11 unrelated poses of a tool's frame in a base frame.
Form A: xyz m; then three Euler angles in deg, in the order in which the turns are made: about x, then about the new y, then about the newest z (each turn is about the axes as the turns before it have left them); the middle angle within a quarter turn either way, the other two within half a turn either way.
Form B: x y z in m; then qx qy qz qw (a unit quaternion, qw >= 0). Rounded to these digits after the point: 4 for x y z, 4 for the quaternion.
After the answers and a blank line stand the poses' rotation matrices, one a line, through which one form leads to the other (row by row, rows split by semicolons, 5 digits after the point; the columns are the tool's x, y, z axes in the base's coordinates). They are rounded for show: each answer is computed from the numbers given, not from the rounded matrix.
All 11 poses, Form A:
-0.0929, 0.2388, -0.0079, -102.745, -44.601, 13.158
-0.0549, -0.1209, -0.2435, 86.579, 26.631, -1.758
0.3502, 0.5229, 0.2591, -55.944, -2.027, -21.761
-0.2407, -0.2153, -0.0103, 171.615, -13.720, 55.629
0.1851, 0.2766, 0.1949, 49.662, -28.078, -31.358
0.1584, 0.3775, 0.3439, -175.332, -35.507, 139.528
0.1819, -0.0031, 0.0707, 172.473, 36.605, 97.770
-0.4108, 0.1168, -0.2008, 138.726, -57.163, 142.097
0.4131, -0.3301, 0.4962, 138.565, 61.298, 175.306
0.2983, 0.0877, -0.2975, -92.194, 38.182, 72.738
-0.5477, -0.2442, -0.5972, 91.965, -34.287, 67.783
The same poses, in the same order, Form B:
-0.0929, 0.2388, -0.0079, -0.7452, -0.1525, 0.3607, 0.5398
-0.0549, -0.1209, -0.2435, 0.6646, 0.1779, 0.1470, 0.7107
0.3502, 0.5229, 0.2591, -0.4576, -0.1039, -0.1585, 0.8687
-0.2407, -0.2153, -0.0103, 0.8717, -0.4698, -0.0715, 0.1198
0.1851, 0.2766, 0.1949, 0.4517, -0.1019, -0.3360, 0.8202
0.1584, 0.3775, 0.3439, 0.3408, -0.8886, -0.1418, 0.2724
0.1819, -0.0031, 0.0707, -0.6385, 0.7002, -0.2530, 0.1951
-0.4108, 0.1168, -0.2008, 0.1074, -0.8320, 0.1473, 0.5240
0.4131, -0.3301, 0.4962, -0.2131, 0.7966, -0.3236, 0.4639
0.2983, 0.0877, -0.2975, -0.4138, 0.5864, 0.1988, 0.6674
-0.5477, -0.2442, -0.5972, 0.4562, -0.5532, 0.1943, 0.6694

0.69332 -0.16208 -0.70217; 0.61667 -0.37072 0.69447; -0.37287 -0.91449 -0.15708
0.89349 0.02742 0.44824; 0.44540 0.07337 -0.89232; -0.05736 0.99693 0.05334
0.92816 0.37050 -0.03537; -0.18040 0.53096 0.82797; 0.32555 -0.76211 0.55965
0.54844 -0.80185 -0.23718; -0.83610 -0.52997 -0.14166; -0.01210 0.27600 -0.96108
0.75343 0.45914 -0.47067; -0.64320 0.36605 -0.67253; -0.13649 0.80944 0.57111
-0.61926 -0.52838 -0.58080; -0.68288 0.72752 0.06625; 0.38754 0.43764 -0.81134
-0.10853 -0.79540 0.59629; -0.99284 0.05664 -0.10516; 0.04987 -0.60344 -0.79585
-0.42786 -0.33312 -0.84022; -0.02437 0.93352 -0.35770; 0.90351 -0.13257 -0.40754
-0.47864 -0.03930 0.87713; -0.63986 0.69969 -0.31782; -0.60123 -0.71336 -0.36005
0.23325 -0.75065 0.61816; -0.21986 0.57853 0.78547; -0.94724 -0.31912 -0.03009
0.31241 -0.76489 -0.56334; -0.24463 0.50824 -0.82574; 0.91791 0.39578 -0.02833

